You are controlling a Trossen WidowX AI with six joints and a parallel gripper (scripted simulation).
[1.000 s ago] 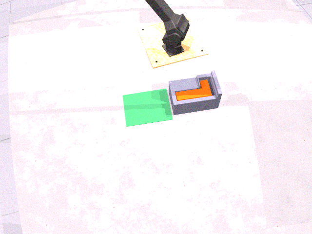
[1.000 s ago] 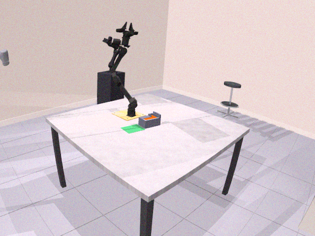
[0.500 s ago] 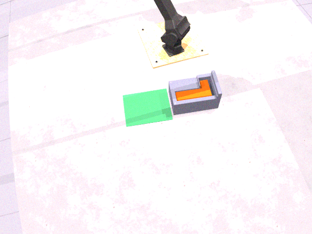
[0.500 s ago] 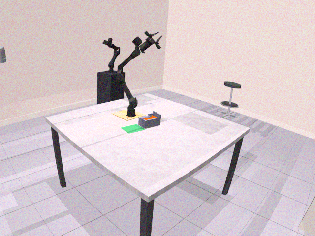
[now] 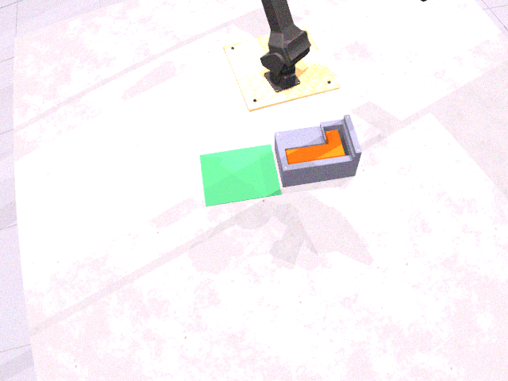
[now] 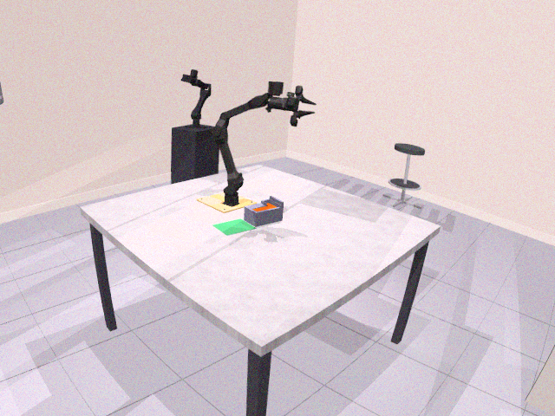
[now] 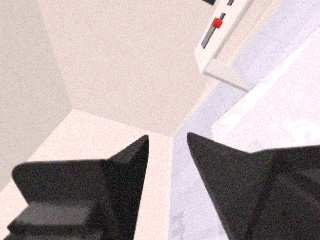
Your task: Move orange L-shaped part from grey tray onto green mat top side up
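My gripper tip is 46 cm above the orange L-shaped part, 18 cm to the left of it and 11 cm past it. The rest, counted from my gripper tip: grey tray (52 cm below, 19 cm to the right, 11 cm behind); then green mat (52 cm below, 33 cm to the right, 16 cm behind).
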